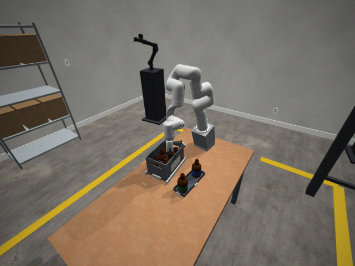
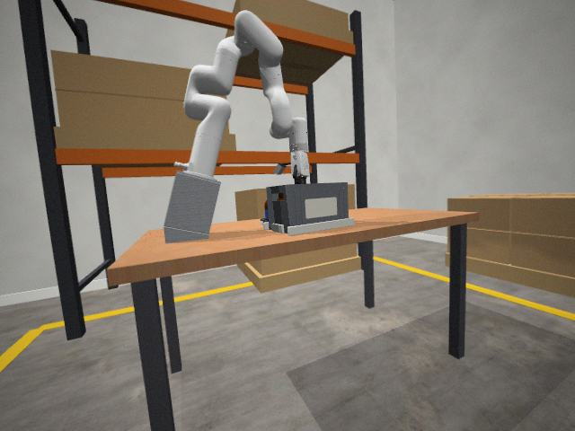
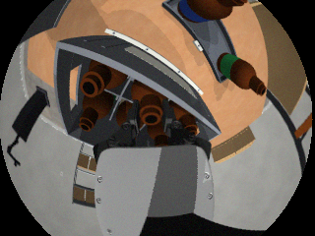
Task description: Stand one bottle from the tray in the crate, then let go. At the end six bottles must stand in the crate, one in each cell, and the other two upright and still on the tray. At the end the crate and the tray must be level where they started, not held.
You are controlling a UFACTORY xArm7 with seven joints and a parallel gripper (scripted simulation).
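Right now the bottle is 7 cm below my hand. The rest, counted from my hand: crate (4 cm to the right, 8 cm below); then dark tray (6 cm ahead, 20 cm to the left, 15 cm below).
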